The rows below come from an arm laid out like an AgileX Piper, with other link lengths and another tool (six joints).
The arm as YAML. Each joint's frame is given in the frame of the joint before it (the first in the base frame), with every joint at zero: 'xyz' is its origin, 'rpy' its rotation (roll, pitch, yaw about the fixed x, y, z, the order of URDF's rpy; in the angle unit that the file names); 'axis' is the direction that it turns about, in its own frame. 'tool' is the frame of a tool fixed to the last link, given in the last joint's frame.
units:
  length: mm
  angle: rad
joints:
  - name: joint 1
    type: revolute
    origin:
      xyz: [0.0, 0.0, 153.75]
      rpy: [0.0, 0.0, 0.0]
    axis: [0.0, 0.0, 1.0]
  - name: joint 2
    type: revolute
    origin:
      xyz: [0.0, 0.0, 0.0]
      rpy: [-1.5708, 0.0, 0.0]
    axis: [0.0, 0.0, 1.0]
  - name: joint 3
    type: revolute
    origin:
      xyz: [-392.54, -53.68, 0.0]
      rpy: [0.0, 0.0, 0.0]
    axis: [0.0, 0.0, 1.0]
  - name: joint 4
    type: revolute
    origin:
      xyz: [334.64, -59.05, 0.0]
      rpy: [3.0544, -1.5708, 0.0]
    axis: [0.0, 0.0, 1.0]
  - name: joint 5
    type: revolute
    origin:
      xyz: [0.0, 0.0, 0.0]
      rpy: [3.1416, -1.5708, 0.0]
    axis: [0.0, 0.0, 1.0]
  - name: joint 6
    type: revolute
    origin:
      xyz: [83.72, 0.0, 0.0]
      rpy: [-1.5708, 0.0, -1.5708]
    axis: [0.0, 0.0, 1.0]
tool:
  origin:
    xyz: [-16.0, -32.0, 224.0]
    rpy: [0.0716, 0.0, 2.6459]
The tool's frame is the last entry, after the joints.
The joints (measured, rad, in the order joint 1, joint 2, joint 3, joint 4, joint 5, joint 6), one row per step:
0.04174 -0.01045 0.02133 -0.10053 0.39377 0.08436
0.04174 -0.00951 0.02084 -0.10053 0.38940 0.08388
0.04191 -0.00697 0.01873 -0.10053 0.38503 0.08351
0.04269 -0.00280 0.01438 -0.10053 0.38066 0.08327
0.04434 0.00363 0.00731 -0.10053 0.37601 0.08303
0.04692 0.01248 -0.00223 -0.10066 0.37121 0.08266
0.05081 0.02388 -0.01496 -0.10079 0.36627 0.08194
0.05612 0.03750 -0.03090 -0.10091 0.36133 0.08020
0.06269 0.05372 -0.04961 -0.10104 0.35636 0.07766
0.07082 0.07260 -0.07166 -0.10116 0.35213 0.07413
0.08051 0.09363 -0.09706 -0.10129 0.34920 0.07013
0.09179 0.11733 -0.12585 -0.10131 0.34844 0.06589
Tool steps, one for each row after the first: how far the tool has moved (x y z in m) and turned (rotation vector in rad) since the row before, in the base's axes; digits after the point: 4 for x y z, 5 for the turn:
0.0005 0.0001 0.0013 -0.00033 -0.00390 0.00059
0.0006 0.0002 0.0020 -0.00022 -0.00392 0.00072
0.0007 0.0003 0.0030 -0.00007 -0.00453 0.00129
0.0008 0.0005 0.0043 -0.00004 -0.00526 0.00219
0.0009 0.0008 0.0053 -0.00027 -0.00547 0.00316
0.0011 0.0011 0.0067 -0.00055 -0.00625 0.00458
0.0013 0.0014 0.0082 -0.00144 -0.00726 0.00628
0.0015 0.0017 0.0092 -0.00217 -0.00749 0.00775
0.0017 0.0021 0.0104 -0.00307 -0.00748 0.00948
0.0018 0.0025 0.0116 -0.00347 -0.00743 0.01100
0.0020 0.0029 0.0124 -0.00362 -0.00603 0.01242

